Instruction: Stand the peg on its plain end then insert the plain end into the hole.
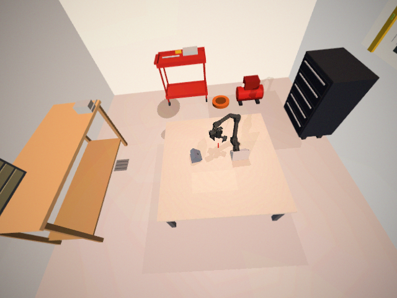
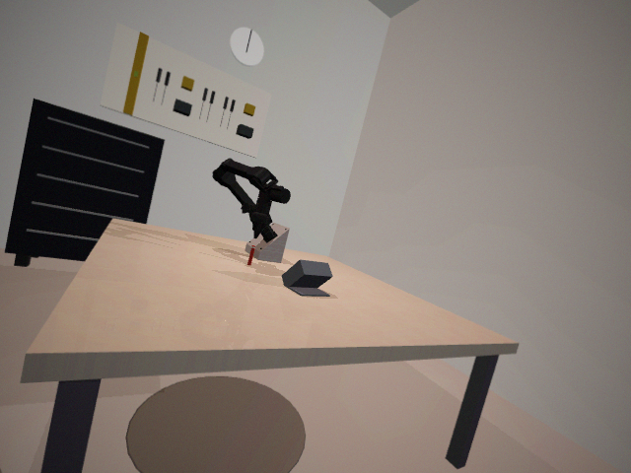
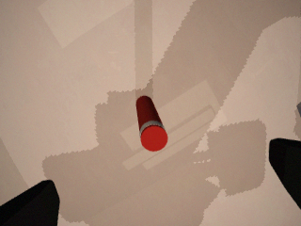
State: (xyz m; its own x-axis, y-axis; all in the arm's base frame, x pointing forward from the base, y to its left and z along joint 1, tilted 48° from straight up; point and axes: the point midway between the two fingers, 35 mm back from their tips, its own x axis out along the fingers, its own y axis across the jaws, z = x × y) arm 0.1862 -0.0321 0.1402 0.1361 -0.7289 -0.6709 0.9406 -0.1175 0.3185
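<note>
My gripper tip is 60 mm above the red peg. Also, from my gripper tip: sloped panel 260 mm ahead, 140 mm to the left, 70 mm below.
</note>
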